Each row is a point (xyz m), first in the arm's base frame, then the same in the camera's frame.
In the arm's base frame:
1: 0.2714 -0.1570 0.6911
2: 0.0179 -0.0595 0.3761
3: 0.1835 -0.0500 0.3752
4: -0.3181 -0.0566 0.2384
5: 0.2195 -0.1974 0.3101
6: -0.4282 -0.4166 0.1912
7: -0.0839 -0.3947 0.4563
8: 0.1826 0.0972 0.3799
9: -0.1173 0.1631 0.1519
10: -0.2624 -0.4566 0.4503
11: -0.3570 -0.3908 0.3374
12: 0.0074 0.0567 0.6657
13: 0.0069 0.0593 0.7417
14: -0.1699 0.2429 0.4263
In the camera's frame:
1: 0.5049 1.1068 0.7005
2: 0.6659 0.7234 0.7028
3: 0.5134 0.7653 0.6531
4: 0.9555 0.5093 0.7498
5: 0.5409 0.7837 0.4913
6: 1.2084 0.5938 0.4799
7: 0.9100 0.9085 0.5149
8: 0.4500 0.7052 0.7717
9: 0.6729 0.3968 0.8096
10: 1.0966 0.8798 0.5243
11: 1.1441 0.7279 0.5507
12: 0.6458 0.9178 0.9463
13: 0.6508 0.9816 0.9874
14: 0.7054 0.5821 1.0311

